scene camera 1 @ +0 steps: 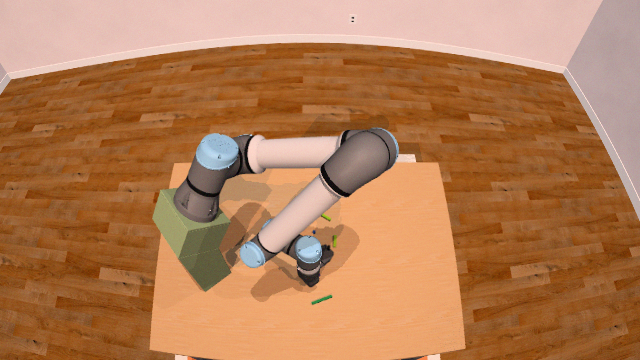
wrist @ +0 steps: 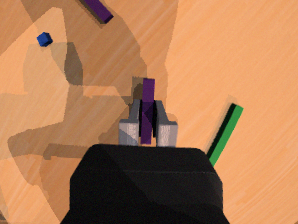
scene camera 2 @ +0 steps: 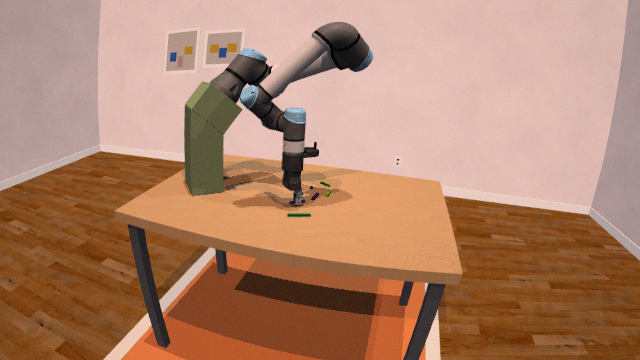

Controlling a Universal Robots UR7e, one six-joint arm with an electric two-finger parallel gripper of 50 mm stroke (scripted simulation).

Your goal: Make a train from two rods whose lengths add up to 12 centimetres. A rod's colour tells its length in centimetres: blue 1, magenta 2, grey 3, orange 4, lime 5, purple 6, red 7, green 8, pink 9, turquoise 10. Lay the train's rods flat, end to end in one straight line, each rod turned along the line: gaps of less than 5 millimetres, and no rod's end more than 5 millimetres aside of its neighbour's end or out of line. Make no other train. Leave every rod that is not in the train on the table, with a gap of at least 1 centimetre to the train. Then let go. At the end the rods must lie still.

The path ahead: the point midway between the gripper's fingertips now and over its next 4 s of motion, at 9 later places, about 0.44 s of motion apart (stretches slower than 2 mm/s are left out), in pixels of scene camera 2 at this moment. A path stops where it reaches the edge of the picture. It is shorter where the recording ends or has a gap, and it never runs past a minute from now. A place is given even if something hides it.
My gripper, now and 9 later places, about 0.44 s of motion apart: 297, 203; 297, 205; 297, 203; 298, 192; 298, 183; 298, 182; 301, 182; 309, 182; 316, 180; 316, 182
